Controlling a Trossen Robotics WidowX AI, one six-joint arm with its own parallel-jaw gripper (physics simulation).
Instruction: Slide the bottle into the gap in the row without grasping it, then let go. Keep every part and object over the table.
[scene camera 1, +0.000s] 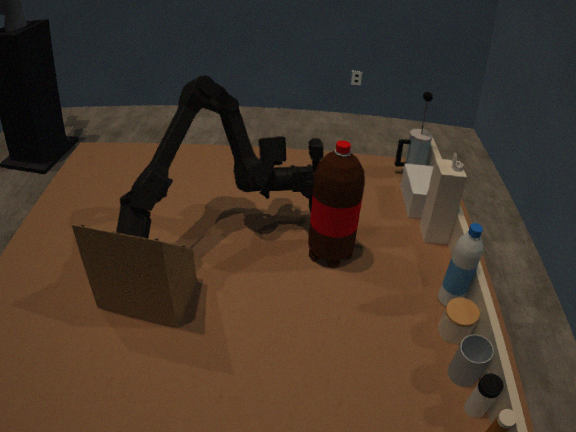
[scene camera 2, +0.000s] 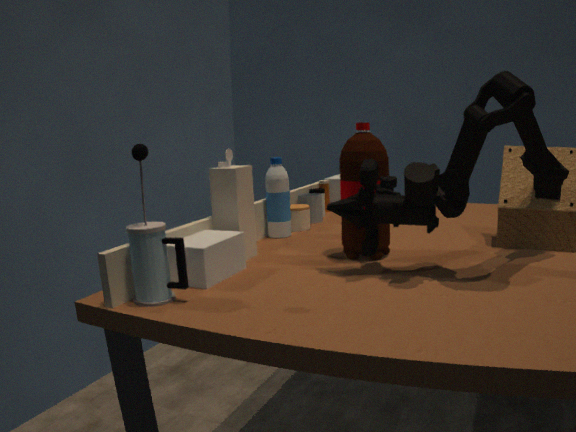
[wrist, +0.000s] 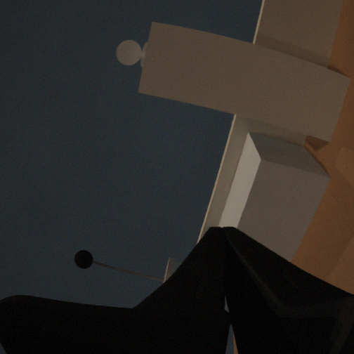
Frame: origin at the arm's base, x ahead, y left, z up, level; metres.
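Where they show: gripper, fingertip midpoint: (scene camera 2: 327, 206); arm's base at its link origin: (scene camera 1: 130, 237) (scene camera 2: 548, 188).
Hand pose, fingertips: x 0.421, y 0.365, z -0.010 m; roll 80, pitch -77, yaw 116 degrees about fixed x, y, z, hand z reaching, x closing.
Observation:
Things, the pixels of their top centre, and the offset from my fingertips.
- large brown bottle at its top centre: (scene camera 1: 343, 143) (scene camera 2: 362, 122) 0.020 m back, 0.142 m right, 0.166 m up
- tall white carton at its top centre: (scene camera 2: 229, 148) (scene camera 1: 454, 152) 0.248 m ahead, 0.005 m right, 0.121 m up
- blue-labelled bottle at its top centre: (scene camera 1: 476, 227) (scene camera 2: 275, 157) 0.286 m ahead, 0.240 m right, 0.082 m up
- low white box at its top centre: (scene camera 2: 204, 238) (scene camera 1: 425, 179) 0.212 m ahead, 0.137 m left, 0.054 m down
- handled mug at its top centre: (scene camera 2: 146, 142) (scene camera 1: 424, 91) 0.183 m ahead, 0.296 m left, 0.150 m up
- orange-lidded jar at its top centre: (scene camera 1: 463, 310) (scene camera 2: 295, 206) 0.293 m ahead, 0.339 m right, 0.066 m down
- grey cup at its top centre: (scene camera 1: 477, 348) (scene camera 2: 309, 194) 0.314 m ahead, 0.455 m right, 0.049 m down
The large brown bottle (scene camera 1: 336, 190) (scene camera 2: 364, 150) with a red cap and red label stands upright on the table, apart from the row. My gripper (scene camera 2: 331, 206) (wrist: 220, 238) is shut and empty. It is level beside the bottle at about label height, on the side toward scene camera 2, its tips pointing toward the row. In scene camera 1 its tips are hidden behind the bottle; I cannot tell whether they touch it. In the row, a space shows between the tall white carton (scene camera 1: 442, 205) (scene camera 2: 232, 200) (wrist: 240, 75) and the blue-labelled bottle (scene camera 1: 461, 270) (scene camera 2: 278, 200).
A low white box (scene camera 1: 417, 190) (scene camera 2: 215, 257) (wrist: 282, 200) and a handled mug (scene camera 1: 419, 147) (scene camera 2: 150, 265) continue the row. An orange-lidded jar (scene camera 1: 459, 322) (scene camera 2: 300, 219) and a grey cup (scene camera 1: 469, 362) stand beyond the blue-labelled bottle. A pale strip (scene camera 2: 117, 275) backs the row. A wooden block (scene camera 1: 135, 275) stands near the arm's base.

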